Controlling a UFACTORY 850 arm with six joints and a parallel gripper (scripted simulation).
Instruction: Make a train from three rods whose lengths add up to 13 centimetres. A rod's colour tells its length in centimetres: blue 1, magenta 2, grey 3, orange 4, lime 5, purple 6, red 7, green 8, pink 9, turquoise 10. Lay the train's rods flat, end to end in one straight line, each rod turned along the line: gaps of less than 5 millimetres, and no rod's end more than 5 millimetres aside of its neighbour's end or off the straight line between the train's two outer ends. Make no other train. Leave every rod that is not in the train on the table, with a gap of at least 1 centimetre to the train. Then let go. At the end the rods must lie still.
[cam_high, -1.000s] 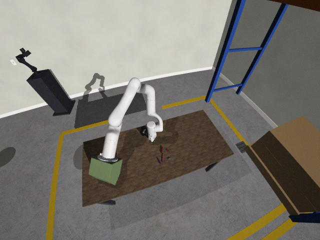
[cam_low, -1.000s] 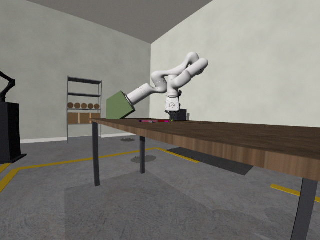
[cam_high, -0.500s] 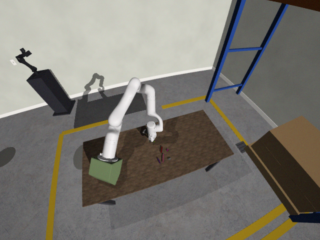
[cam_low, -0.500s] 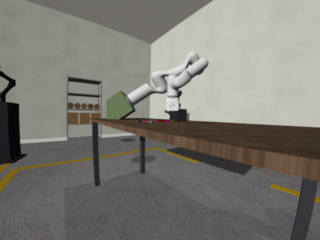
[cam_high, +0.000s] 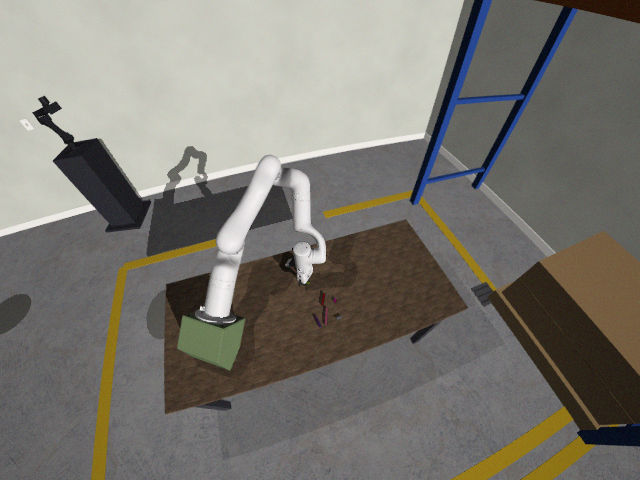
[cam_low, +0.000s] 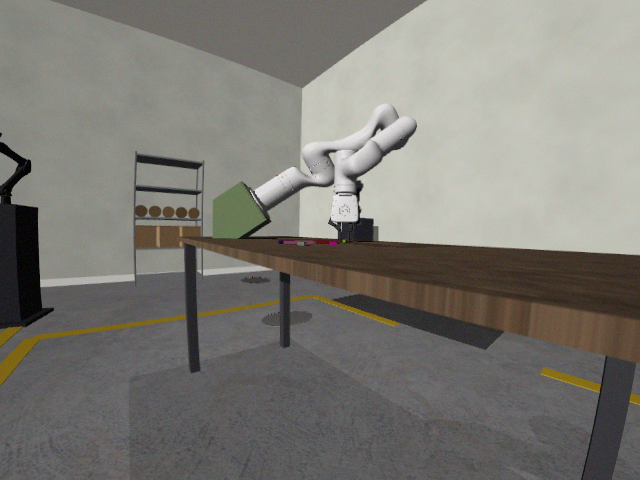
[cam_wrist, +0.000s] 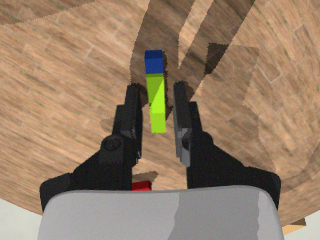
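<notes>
The lime rod is 2 cm below my hand. Also, from my hand: blue rod 3 cm behind, 2 cm to the left, 2 cm below; then magenta rod 15 cm ahead, 14 cm to the right, 2 cm below; then red rod 9 cm ahead, 12 cm to the right, 2 cm below.
</notes>
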